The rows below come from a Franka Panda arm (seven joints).
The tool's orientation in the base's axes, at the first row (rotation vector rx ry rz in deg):
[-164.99, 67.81, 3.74]
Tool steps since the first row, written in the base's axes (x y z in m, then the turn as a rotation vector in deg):
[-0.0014, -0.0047, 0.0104, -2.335, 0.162, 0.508]
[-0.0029, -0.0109, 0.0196, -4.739, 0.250, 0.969]
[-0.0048, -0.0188, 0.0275, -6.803, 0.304, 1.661]
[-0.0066, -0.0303, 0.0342, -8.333, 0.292, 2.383]
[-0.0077, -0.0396, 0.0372, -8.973, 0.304, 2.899]
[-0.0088, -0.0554, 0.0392, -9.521, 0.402, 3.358]
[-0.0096, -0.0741, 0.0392, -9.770, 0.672, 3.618]
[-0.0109, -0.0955, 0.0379, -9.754, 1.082, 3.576]
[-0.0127, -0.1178, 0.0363, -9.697, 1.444, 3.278]
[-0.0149, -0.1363, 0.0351, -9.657, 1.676, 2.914]
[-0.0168, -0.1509, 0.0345, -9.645, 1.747, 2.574]
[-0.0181, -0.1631, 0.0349, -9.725, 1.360, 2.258]
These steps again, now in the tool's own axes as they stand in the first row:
[0.0018, 0.0042, -0.0105, -1.797, 1.522, -0.435]
[0.0046, 0.0096, -0.0199, -3.589, 3.146, -0.823]
[0.0084, 0.0165, -0.0281, -5.127, 4.553, -1.454]
[0.0149, 0.0259, -0.0352, -6.241, 5.631, -2.132]
[0.0205, 0.0332, -0.0386, -6.730, 6.067, -2.629]
[0.0307, 0.0452, -0.0412, -7.210, 6.379, -3.068]
[0.0433, 0.0590, -0.0419, -7.590, 6.359, -3.309]
[0.0575, 0.0752, -0.0415, -7.864, 6.057, -3.251]
[0.0719, 0.0923, -0.0408, -8.063, 5.763, -2.940]
[0.0834, 0.1070, -0.0403, -8.180, 5.573, -2.568]
[0.0923, 0.1187, -0.0402, -8.204, 5.517, -2.226]
[0.1000, 0.1283, -0.0411, -7.974, 5.852, -1.924]

